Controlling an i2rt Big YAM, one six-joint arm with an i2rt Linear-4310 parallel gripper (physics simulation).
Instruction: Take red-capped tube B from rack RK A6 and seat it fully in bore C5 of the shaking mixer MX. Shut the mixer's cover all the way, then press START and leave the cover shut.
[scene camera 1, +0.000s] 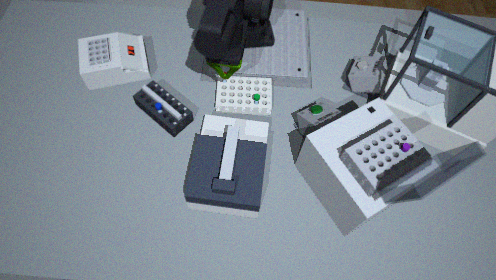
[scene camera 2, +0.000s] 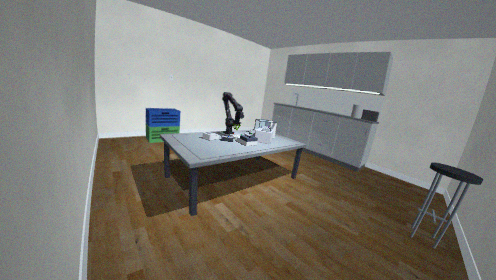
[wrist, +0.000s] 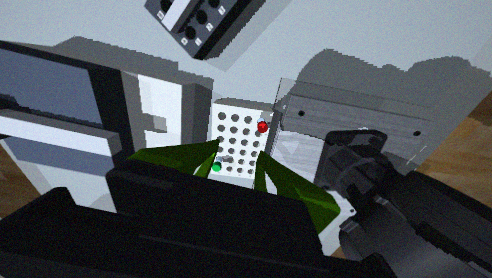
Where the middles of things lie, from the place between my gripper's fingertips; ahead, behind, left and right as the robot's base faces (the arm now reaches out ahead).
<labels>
I see the clear cover (scene camera 1: 417, 184) 330 mm ahead of my hand, 280 mm to the left of it and 120 mm above it.
</labels>
